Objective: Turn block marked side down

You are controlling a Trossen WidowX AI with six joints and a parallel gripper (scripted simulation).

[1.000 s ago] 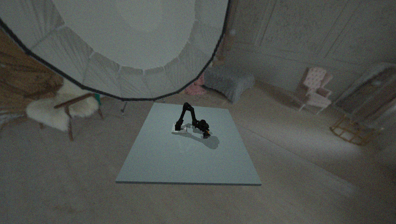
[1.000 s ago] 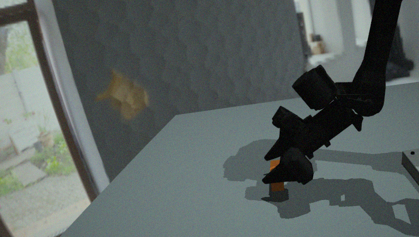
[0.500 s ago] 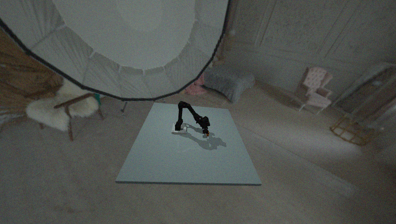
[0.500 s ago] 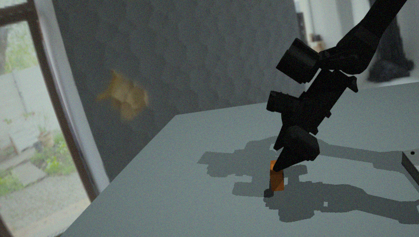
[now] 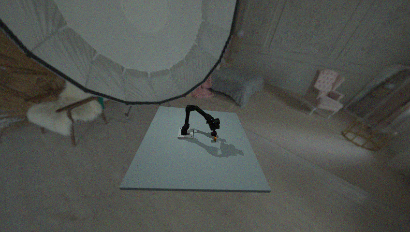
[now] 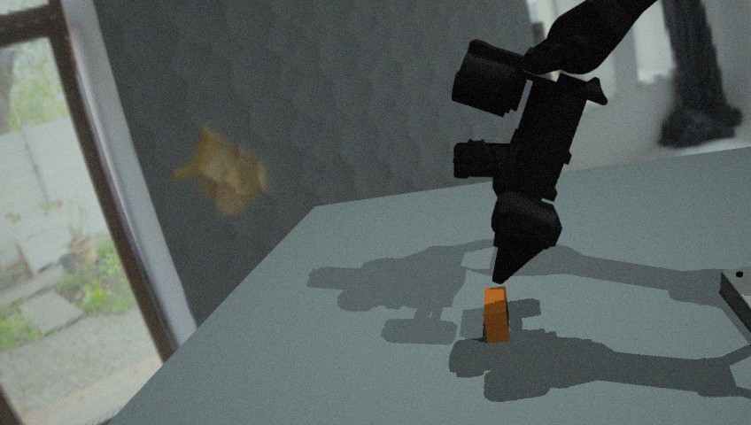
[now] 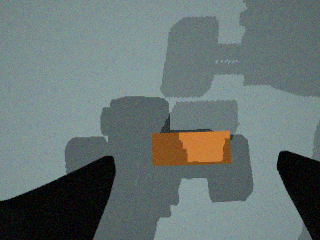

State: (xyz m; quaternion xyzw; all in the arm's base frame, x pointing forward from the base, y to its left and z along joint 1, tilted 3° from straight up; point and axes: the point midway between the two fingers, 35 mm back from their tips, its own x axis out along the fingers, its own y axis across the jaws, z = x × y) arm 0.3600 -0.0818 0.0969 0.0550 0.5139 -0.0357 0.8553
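My gripper tip is now 70 mm above the orange block.
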